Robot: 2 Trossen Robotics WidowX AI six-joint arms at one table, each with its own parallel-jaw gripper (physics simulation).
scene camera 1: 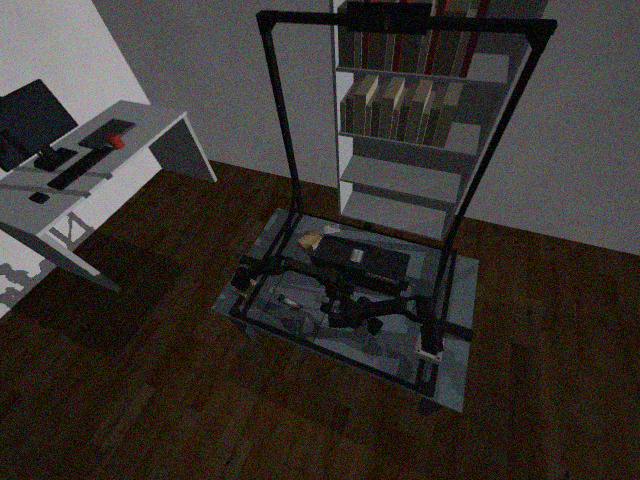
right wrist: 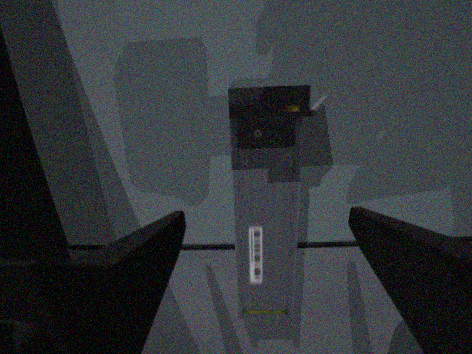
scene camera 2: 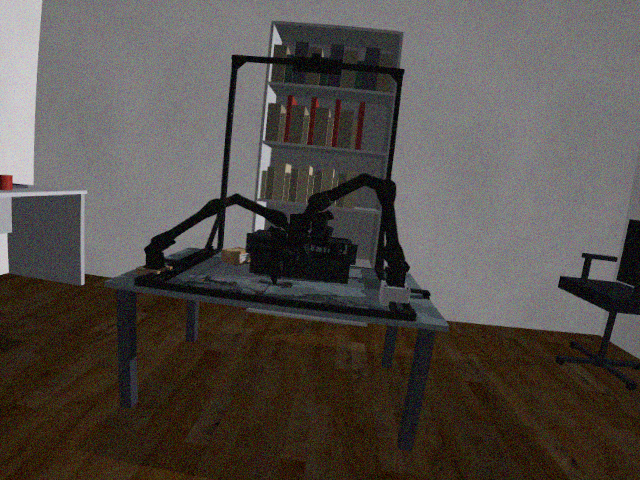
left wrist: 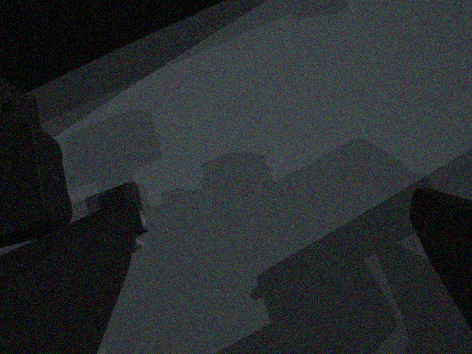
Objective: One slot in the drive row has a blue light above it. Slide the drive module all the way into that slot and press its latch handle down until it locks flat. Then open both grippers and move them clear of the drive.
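Frame: origin at the left arm's base, x back, y right, z up, level; millimetres.
Where they show: left gripper, fingertip midpoint: [scene camera 2: 318, 259] [left wrist: 273, 208]; right gripper, fingertip midpoint: [scene camera 1: 334, 302] [right wrist: 266, 217] [scene camera 2: 276, 281]; left arm's base, origin of the base link: [scene camera 1: 430, 345] [scene camera 2: 395, 284]; right arm's base, origin of the base link: [scene camera 1: 243, 284] [scene camera 2: 154, 267].
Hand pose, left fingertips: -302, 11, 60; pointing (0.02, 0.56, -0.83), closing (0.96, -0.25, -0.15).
Observation:
Things, the pixels of their centre, and the offset from my left fingertips, as dx, dy, dz. Level surfaces: height alone.
- drive module, body centre: [right wrist: 276, 218] [scene camera 2: 275, 283] -165, +38, -126
- small pinkish-grey shape, body centre: [scene camera 2: 218, 281] [scene camera 1: 289, 303] -373, -44, -126
- orange-brown block, body centre: [scene camera 2: 236, 255] [scene camera 1: 310, 242] -426, +329, -101
- table, its level: dz -133
The drive module [right wrist: 267, 200] is a long grey box with a white label and a black front. In the right wrist view its pale latch handle [right wrist: 318, 103] sticks out sideways, not flat. It is out of any slot, farther down than the fingertips; whether it rests on the table is unclear. A small pinkish-grey shape [scene camera 1: 289, 301] in scene camera 1 looks like it. My right gripper [right wrist: 266, 217] is open, its fingers apart either side of the module. My left gripper [left wrist: 273, 208] is open and empty above the table. The black drive rack [scene camera 1: 385, 260] [scene camera 2: 310, 268] stands behind; no blue light shows.
An orange-brown block [scene camera 1: 310, 239] [scene camera 2: 234, 255] sits left of the rack on the table [scene camera 1: 467, 289] [scene camera 2: 429, 316]. A black overhead frame [scene camera 1: 281, 118] [scene camera 2: 227, 155] surrounds the work area. Both arms crowd together before the rack. A bookshelf [scene camera 2: 336, 29] stands behind.

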